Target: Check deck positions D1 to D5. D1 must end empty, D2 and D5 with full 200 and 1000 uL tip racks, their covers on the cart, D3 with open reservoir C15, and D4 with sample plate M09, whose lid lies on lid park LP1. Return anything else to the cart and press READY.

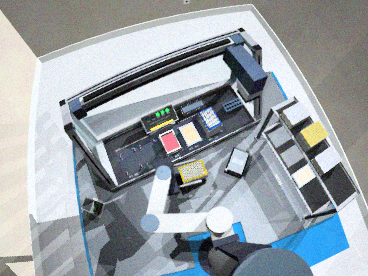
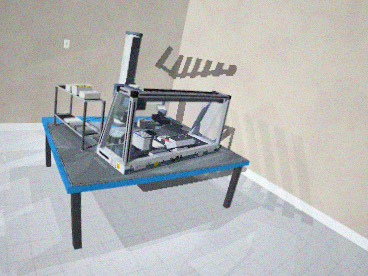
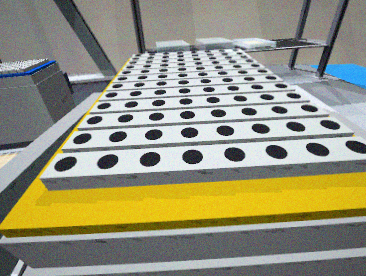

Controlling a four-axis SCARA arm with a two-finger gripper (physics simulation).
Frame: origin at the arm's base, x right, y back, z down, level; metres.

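Where they show: gripper, fingertip midpoint: (image 1: 198, 170) (image 2: 143, 123) (image 3: 192, 104).
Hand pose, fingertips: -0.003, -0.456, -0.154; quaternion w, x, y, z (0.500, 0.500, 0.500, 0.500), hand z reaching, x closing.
After its pixels a point has its place, as x, y, z.
My gripper (image 1: 194, 172) @(-0.003, -0.456, -0.154) is shut on a yellow-edged tip rack (image 1: 192, 170) @(-0.032, -0.457, -0.175) (image 3: 187, 116) @(-0.065, -0.457, -0.177), its white top full of dark round holes, held level above the table in front of the deck. On the deck (image 1: 118, 170), D1 and D2 at the left show bare corner brackets. The reservoir (image 1: 170, 142) @(-0.102, -0.677, -0.074) with red content stands on D3, a cream-topped plate (image 1: 190, 134) @(0.019, -0.692, -0.075) on D4. A blue-edged tip rack (image 1: 210, 118) @(0.142, -0.717, -0.158) (image 2: 143, 141) (image 3: 30, 97) @(0.109, -0.665, -0.125) stands on D5. A pale lid (image 1: 238, 161) @(0.230, -0.464, -0.071) lies on a dark stand right of my gripper. Lettering is unreadable.
The cart (image 1: 281, 166) (image 2: 104, 117) @(0.408, -0.593, -0.244) carries white pieces and a yellow-topped piece (image 1: 314, 134) @(0.520, -0.381, -0.423) above, pale pieces below. A button box (image 1: 92, 207) @(-0.593, -0.401, -0.140) stands at the left. The gantry frame (image 1: 70, 128) @(-0.498, -0.666, -0.511) rises around the deck, with a dark blue head (image 1: 246, 70) @(0.305, -0.734, -0.499) at its right end.
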